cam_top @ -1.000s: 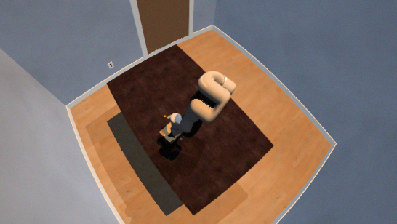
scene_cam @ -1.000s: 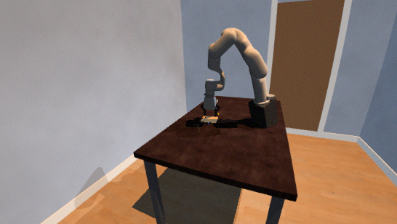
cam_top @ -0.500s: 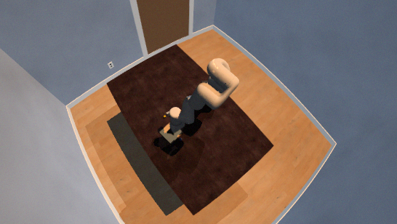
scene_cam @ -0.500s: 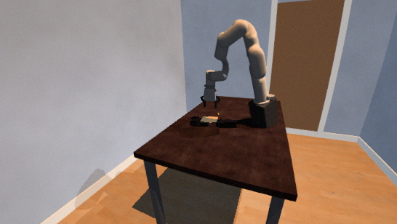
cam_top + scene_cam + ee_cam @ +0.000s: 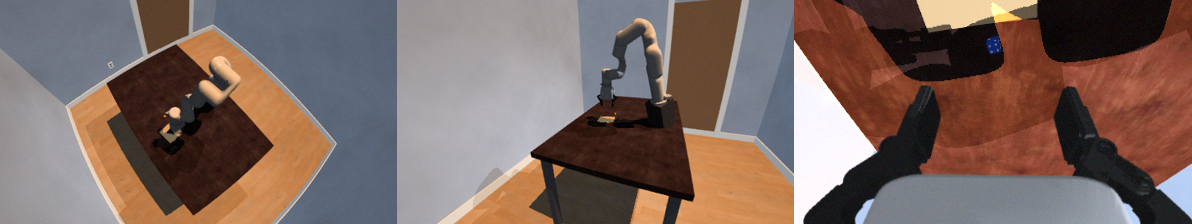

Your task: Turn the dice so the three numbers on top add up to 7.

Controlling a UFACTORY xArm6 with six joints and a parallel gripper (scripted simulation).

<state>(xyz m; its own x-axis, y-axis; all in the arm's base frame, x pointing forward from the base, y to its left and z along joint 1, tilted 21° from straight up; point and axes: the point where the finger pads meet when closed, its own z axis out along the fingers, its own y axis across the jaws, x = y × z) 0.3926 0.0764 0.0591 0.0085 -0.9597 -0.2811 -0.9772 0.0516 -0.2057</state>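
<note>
Now: hand 150 mm above the blue die and 30 mm to the right of it. From my hand the other things lie so: mat: 160 mm below, 60 mm to the right, 30 mm ahead; then yellow die: 210 mm to the right, 150 mm below, 10 mm behind; then black die: 150 mm below, 80 mm to the right, 70 mm behind.
</note>
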